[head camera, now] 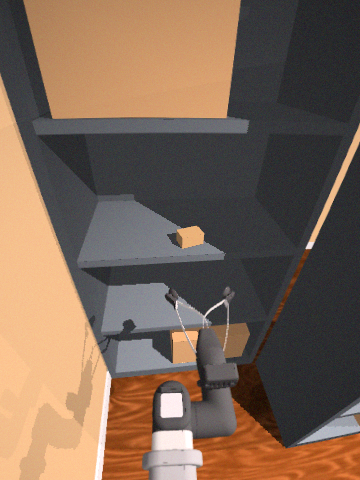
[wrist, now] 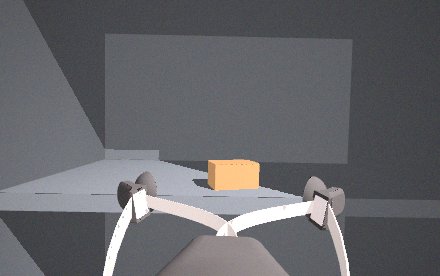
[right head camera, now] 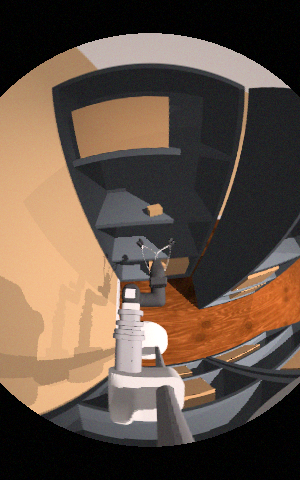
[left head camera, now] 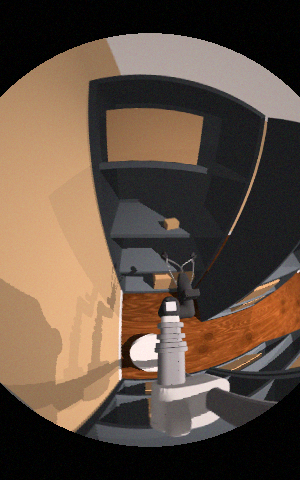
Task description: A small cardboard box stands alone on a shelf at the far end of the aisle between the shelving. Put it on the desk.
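Places are measured from the robot's base along level axes (x ahead, y left, z up), in centimetres.
Where they show: gripper, fingertip midpoint: (head camera: 199, 289) (wrist: 229, 190) (right head camera: 155, 238) (left head camera: 177, 252); robot's base, link origin: (right head camera: 147, 339) (left head camera: 150, 351).
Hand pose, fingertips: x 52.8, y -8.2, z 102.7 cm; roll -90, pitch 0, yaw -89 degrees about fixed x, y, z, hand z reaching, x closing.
Things, the pixels of their top centre, and the offset from my fingertips.
- small cardboard box, top centre: (wrist: 232, 161) (head camera: 190, 231) (right head camera: 154, 206) (left head camera: 171, 220) dx +29.9, dy +0.1, dz -1.4 cm
- large cardboard box, top centre: (left head camera: 153, 113) (right head camera: 121, 103) dx +37.2, dy +16.1, dz +66.3 cm
A small cardboard box (head camera: 190, 237) (left head camera: 171, 223) (right head camera: 154, 210) (wrist: 234, 175) stands alone on a grey shelf board (head camera: 135, 230) (left head camera: 135, 220) (right head camera: 120, 212) (wrist: 60, 202) of the end shelving, partly in a lit patch. My gripper (head camera: 200, 296) (left head camera: 179, 256) (right head camera: 156, 243) (wrist: 229, 190) is open, with nothing between its fingertips. It is in front of the shelf, apart from the box. In the wrist view the box appears beyond the fingertips, a little above their line and between them. The desk does not show in these views.
A large cardboard box (head camera: 135, 60) (left head camera: 155, 136) (right head camera: 122, 125) stands on the shelf above. Other boxes (head camera: 185, 346) (head camera: 235, 340) sit at the bottom. A tan wall (head camera: 30, 280) runs close on the left; a dark shelving side panel (head camera: 310, 340) stands on the right.
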